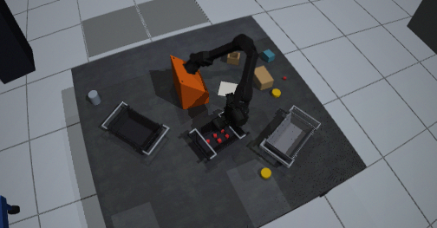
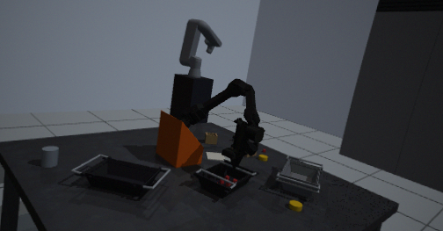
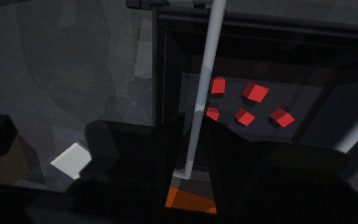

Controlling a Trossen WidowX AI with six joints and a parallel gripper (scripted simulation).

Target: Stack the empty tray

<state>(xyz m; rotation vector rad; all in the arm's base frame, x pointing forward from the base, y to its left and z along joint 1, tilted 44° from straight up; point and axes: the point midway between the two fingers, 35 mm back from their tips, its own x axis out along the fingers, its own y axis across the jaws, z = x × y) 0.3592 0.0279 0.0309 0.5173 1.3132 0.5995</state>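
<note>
My gripper tip is 220 mm past the black tray, 420 mm to the left of it and 20 mm above it. Also, from my gripper tip: pale block: 220 mm behind, 160 mm to the left, 60 mm below; then tan box: 190 mm behind, 340 mm to the left, 30 mm below; then teal cube: 330 mm behind, 490 mm to the left, 40 mm below.
</note>
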